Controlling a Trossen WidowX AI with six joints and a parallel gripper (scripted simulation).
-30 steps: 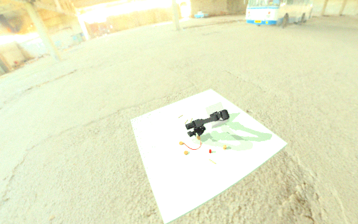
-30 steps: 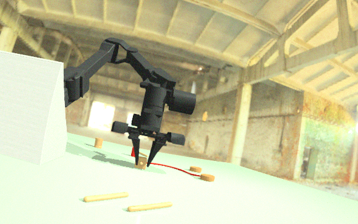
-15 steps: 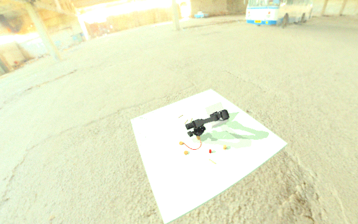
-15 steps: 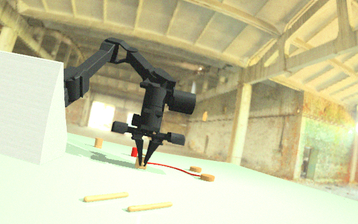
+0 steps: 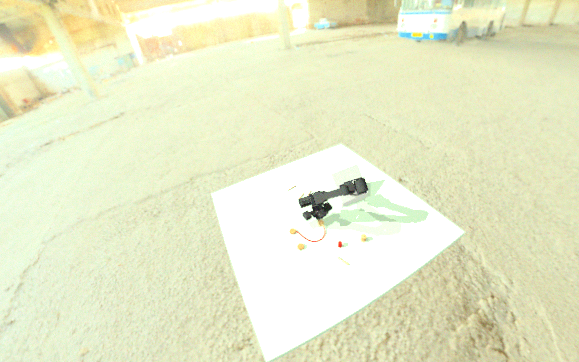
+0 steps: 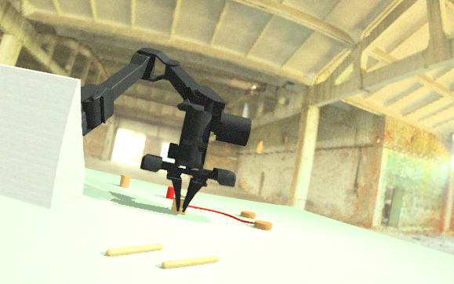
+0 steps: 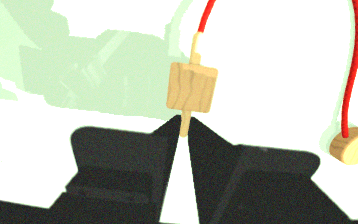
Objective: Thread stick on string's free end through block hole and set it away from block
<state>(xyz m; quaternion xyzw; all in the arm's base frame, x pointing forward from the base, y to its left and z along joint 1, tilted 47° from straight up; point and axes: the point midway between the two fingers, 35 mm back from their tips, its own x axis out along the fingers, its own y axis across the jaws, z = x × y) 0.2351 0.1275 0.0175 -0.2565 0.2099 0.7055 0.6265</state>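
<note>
Now: gripper tip 30 mm to the right of the wooden block and 10 mm below it. The rest, counted from my gripper tip: thin wooden stick 40 mm to the left, 10 mm above; red cylinder 40 mm behind, 230 mm to the left, 10 mm above; round wooden button 180 mm ahead, 10 mm to the left.
</note>
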